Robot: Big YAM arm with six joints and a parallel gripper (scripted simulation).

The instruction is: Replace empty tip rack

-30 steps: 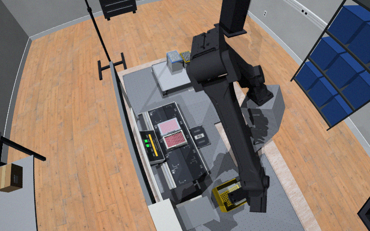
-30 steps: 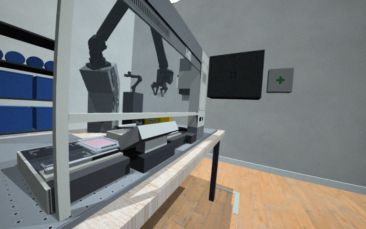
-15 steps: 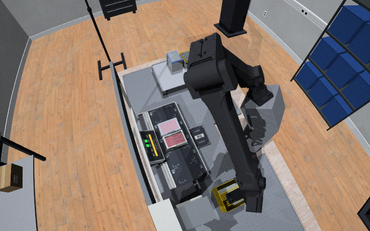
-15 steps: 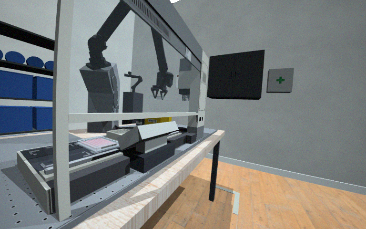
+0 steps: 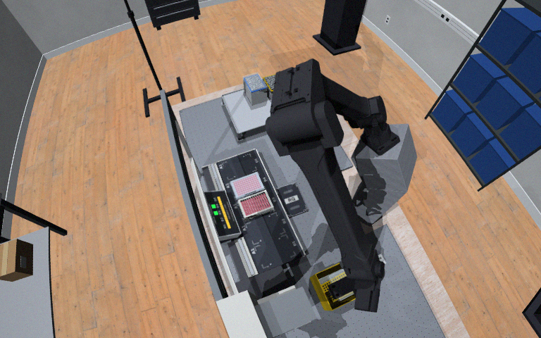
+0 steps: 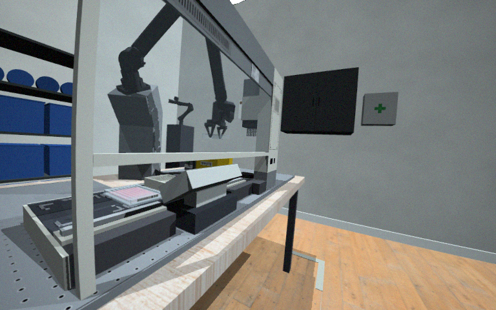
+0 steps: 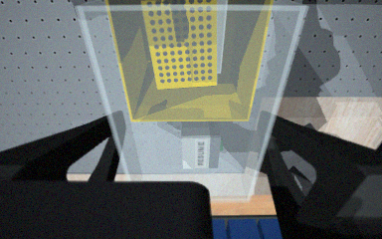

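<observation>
The yellow tip rack is 20 mm ahead of my hand, 10 mm to the left of it and 170 mm below it. Round my hand: yellow waste bin (190 mm below); then resume box (160 mm behind, 10 mm to the right, 170 mm below); then clear tip-rack cover (10 mm above).
</observation>
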